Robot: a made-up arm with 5 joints. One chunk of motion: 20 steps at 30 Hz.
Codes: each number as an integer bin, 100 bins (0 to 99) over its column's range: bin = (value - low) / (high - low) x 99, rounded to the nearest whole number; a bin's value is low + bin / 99 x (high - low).
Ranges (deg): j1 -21..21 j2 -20..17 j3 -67..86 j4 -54..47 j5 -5..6
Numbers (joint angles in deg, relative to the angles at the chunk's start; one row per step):
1: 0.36 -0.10 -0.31 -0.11 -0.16
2: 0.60 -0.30 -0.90 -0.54 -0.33
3: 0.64 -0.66 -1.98 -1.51 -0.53
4: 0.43 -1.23 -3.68 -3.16 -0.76
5: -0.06 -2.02 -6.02 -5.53 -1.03
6: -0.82 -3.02 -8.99 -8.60 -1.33
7: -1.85 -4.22 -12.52 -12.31 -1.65
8: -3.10 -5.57 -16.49 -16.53 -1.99
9: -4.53 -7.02 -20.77 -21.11 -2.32
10: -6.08 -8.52 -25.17 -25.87 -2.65
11: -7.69 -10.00 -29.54 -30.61 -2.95
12: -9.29 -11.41 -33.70 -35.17 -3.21
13: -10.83 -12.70 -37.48 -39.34 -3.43
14: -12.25 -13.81 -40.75 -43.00 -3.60
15: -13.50 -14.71 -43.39 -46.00 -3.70
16: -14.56 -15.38 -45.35 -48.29 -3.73
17: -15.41 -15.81 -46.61 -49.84 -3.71
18: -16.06 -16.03 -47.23 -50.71 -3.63
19: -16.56 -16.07 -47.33 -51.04 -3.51
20: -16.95 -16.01 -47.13 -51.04 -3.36
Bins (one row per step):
1: 50 53 43 53 44
2: 51 53 43 52 42
3: 51 52 42 51 40
4: 51 50 41 50 38
5: 49 48 39 48 36
6: 48 45 38 45 33
7: 45 42 35 41 30
8: 42 39 33 37 27
9: 39 35 30 32 24
10: 35 31 27 28 21
11: 31 27 24 23 18
12: 28 23 22 18 16
13: 24 20 19 14 14
14: 21 17 17 11 13
15: 18 14 15 8 12
16: 15 12 14 6 11
17: 13 11 13 4 12
18: 12 11 13 3 12
19: 10 11 13 3 13
20: 10 11 13 3 15

